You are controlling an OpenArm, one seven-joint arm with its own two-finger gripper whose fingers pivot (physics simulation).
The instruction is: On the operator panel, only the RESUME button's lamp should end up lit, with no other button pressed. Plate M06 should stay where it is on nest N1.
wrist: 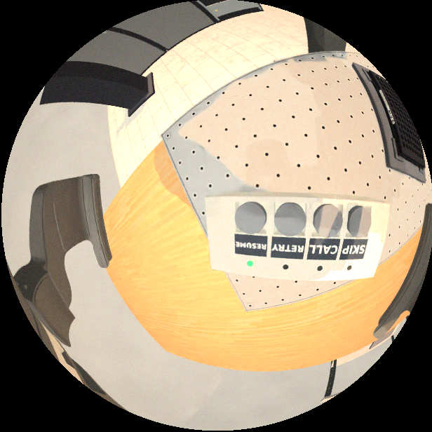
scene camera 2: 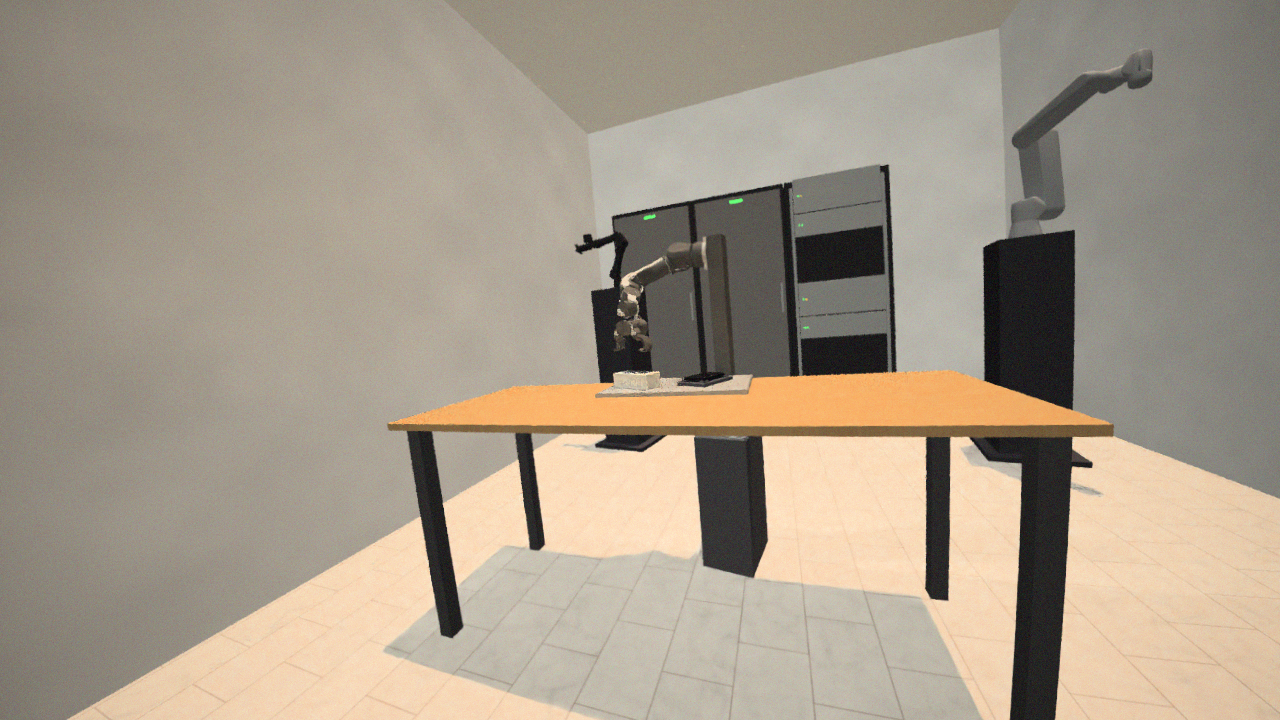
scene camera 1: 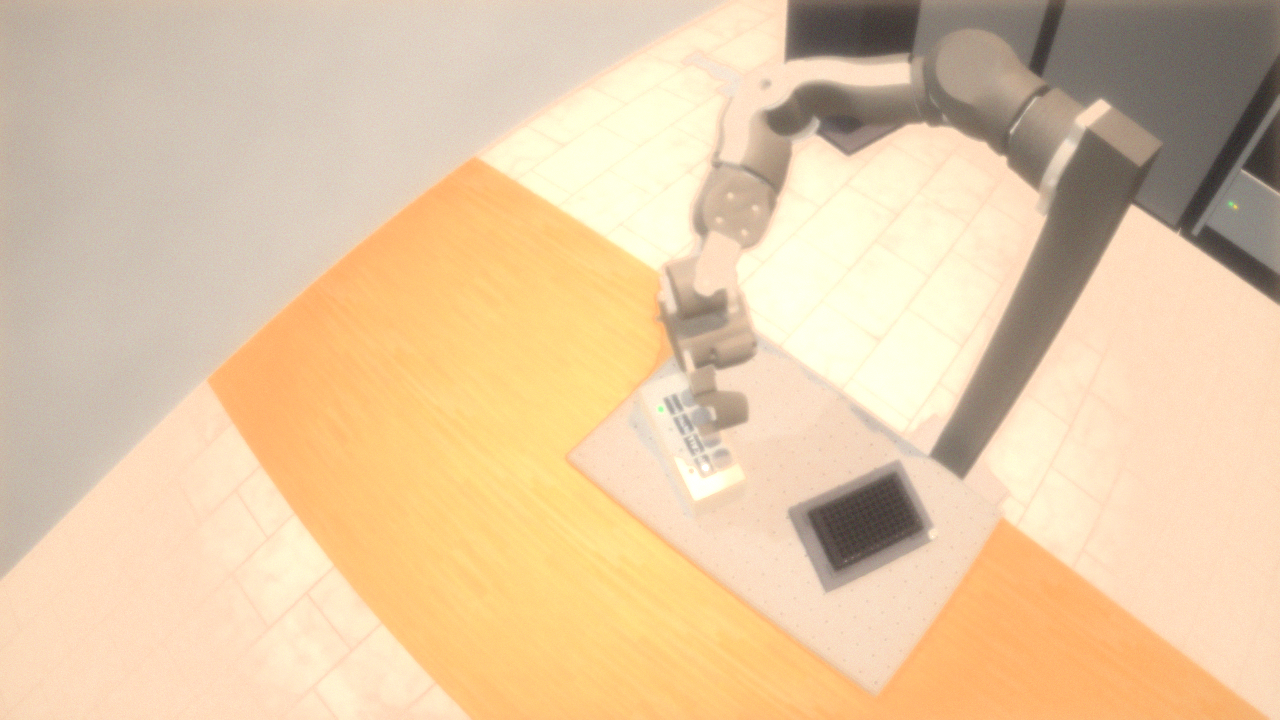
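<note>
The white operator panel [scene camera 1: 716, 486] [scene camera 2: 636, 381] [wrist: 218, 235] has four round grey buttons. The RESUME button [wrist: 250, 218] is at the left end in the wrist view; its lamp [wrist: 250, 263] [scene camera 1: 660, 409] is lit green. The RETRY lamp [wrist: 285, 267], CALL lamp [wrist: 320, 268] and SKIP lamp [wrist: 349, 268] are dark. My gripper [scene camera 1: 714, 410] [scene camera 2: 632, 348] [wrist: 226, 257] is open and empty, above the panel, apart from it. The black plate M06 [scene camera 1: 863, 522] [wrist: 407, 120] sits flat on the grey nest N1 [scene camera 1: 815, 550] [wrist: 397, 164]; its label is too small to read.
Panel and nest stand on a perforated base board [scene camera 1: 769, 595] [wrist: 280, 135] on the orange table [scene camera 1: 402, 429] [scene camera 2: 805, 411] [wrist: 175, 290]. My arm's upright column [scene camera 1: 1038, 313] [scene camera 2: 720, 304] rises behind the board. A grey arm [scene camera 2: 1042, 170] and a black arm [scene camera 2: 617, 255] stand on pedestals beyond the table.
</note>
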